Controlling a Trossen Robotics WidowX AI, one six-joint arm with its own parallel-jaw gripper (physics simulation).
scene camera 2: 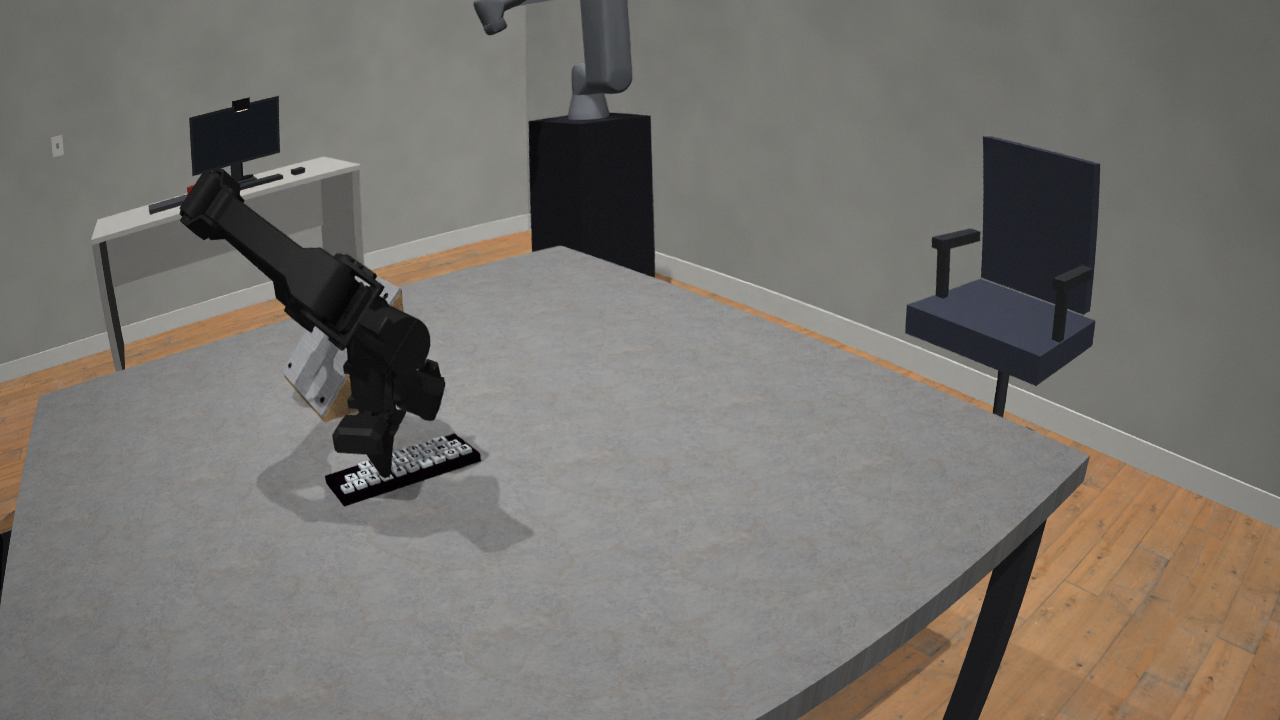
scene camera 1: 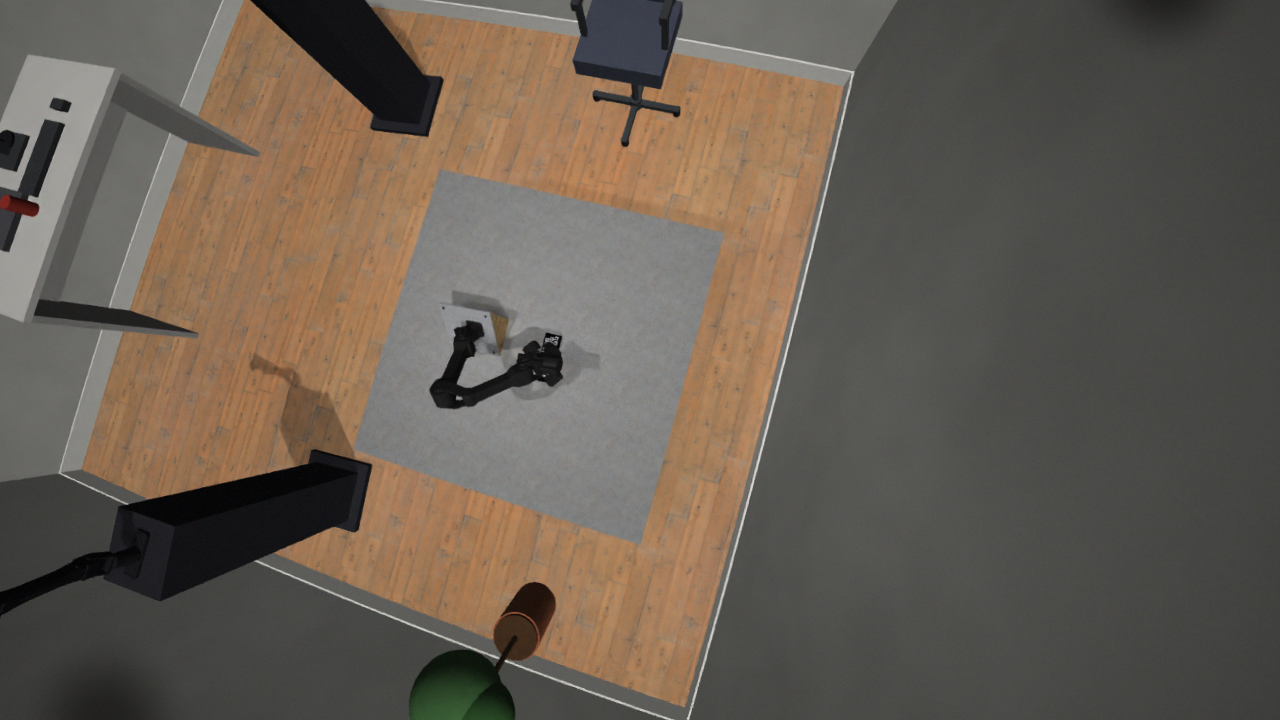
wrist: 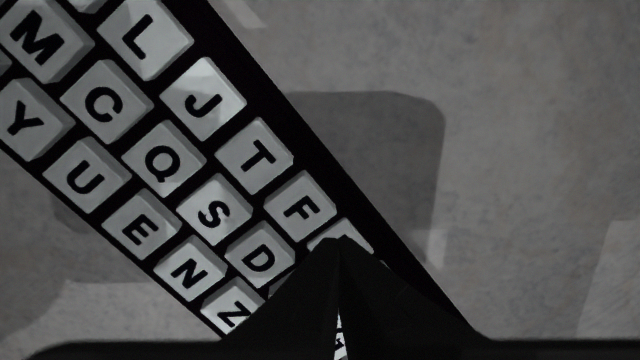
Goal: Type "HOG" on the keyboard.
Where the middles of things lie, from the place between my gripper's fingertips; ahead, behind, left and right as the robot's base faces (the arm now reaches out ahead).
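Black keyboard [scene camera 2: 334,480], 2 cm behind my hand, 3 cm to the left. H key [wrist: 343,228], right at my hand.
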